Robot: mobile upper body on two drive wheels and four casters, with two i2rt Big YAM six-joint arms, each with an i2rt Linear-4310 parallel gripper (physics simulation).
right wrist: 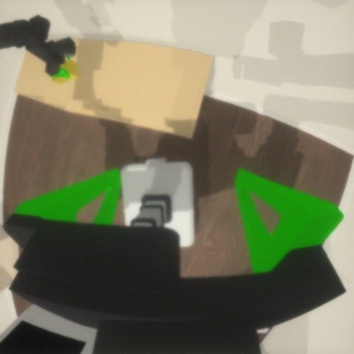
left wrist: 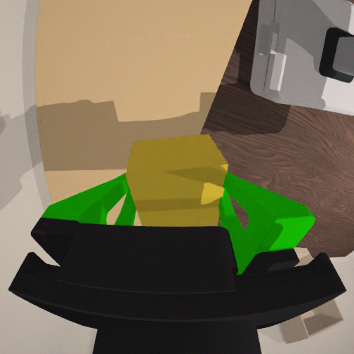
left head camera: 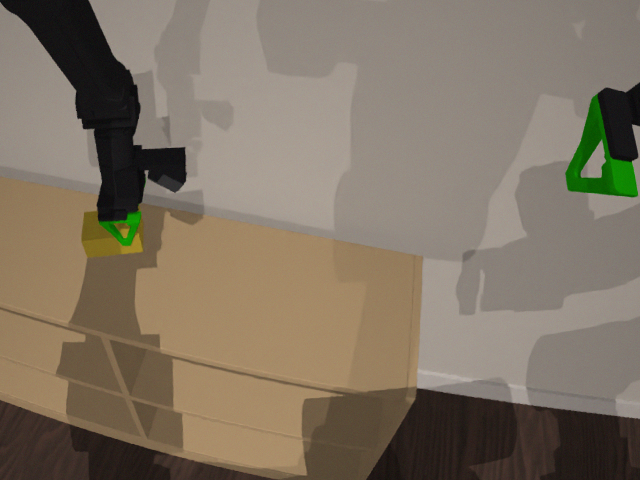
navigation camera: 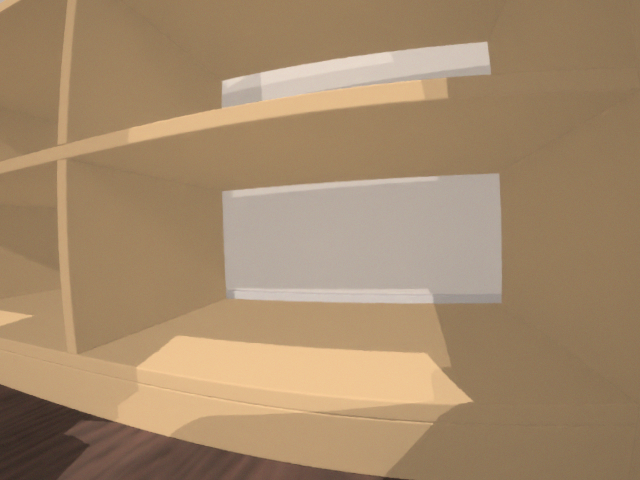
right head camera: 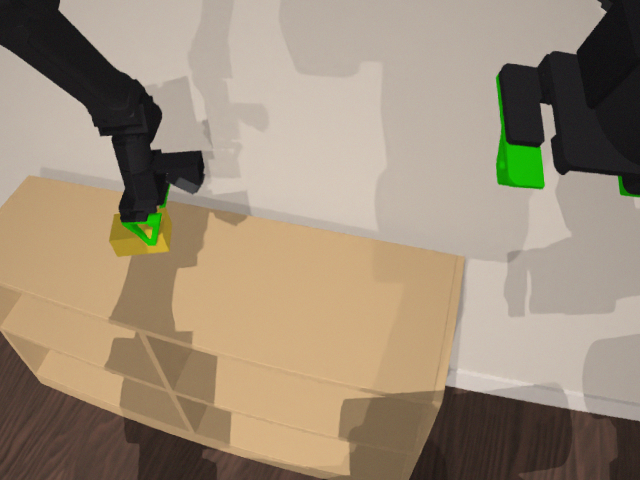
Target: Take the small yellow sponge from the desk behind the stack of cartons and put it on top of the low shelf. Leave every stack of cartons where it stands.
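Frame: origin at the left arm's base, x ahead, y left, z up, level; millimetres.
Seen in the pictures: left gripper, between the fingertips: (left head camera: 128,231) (right head camera: 155,232); right gripper, between the fingertips: (left head camera: 614,188) (right head camera: 563,180).
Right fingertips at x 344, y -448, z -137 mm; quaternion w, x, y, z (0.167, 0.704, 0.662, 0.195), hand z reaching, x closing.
Observation:
A point is followed by its place in that frame.
The small yellow sponge (left head camera: 97,247) {x 706, y 47, z -574 mm} (right head camera: 125,247) {x 706, y 47, z -574 mm} (left wrist: 172,157) (right wrist: 73,69) is between the fingers of my left gripper (left head camera: 124,227) {x 739, y -4, z -572 mm} (right head camera: 155,226) {x 739, y -4, z -572 mm} (left wrist: 177,174), which is shut on it. In both head views they appear against the far left part of the low shelf's top (left head camera: 258,289) {x 790, y -236, z -800 mm} (right head camera: 310,289) {x 788, y -269, z -800 mm} (left wrist: 125,65) (right wrist: 150,85). The sponge seems to be held above that top; how high is hard to tell. My right gripper (right head camera: 573,183) {x 344, y -448, z -137 mm} (right wrist: 177,175) is open and empty, high at the right, away from the shelf. The desk is not recognisable in these views.
A pale wall (left head camera: 279,155) {x 1011, y -289, z -633 mm} (right head camera: 320,155) {x 1008, y -297, z -630 mm} runs behind the shelf. The navigation camera faces the shelf's open compartments from close by, with a side panel (navigation camera: 573,248) {x 626, y -516, z -1212 mm} at the right. My grey base (left wrist: 307,65) (right wrist: 132,177) stands in front. A small tan box shape (left wrist: 295,330) shows at the lower right.

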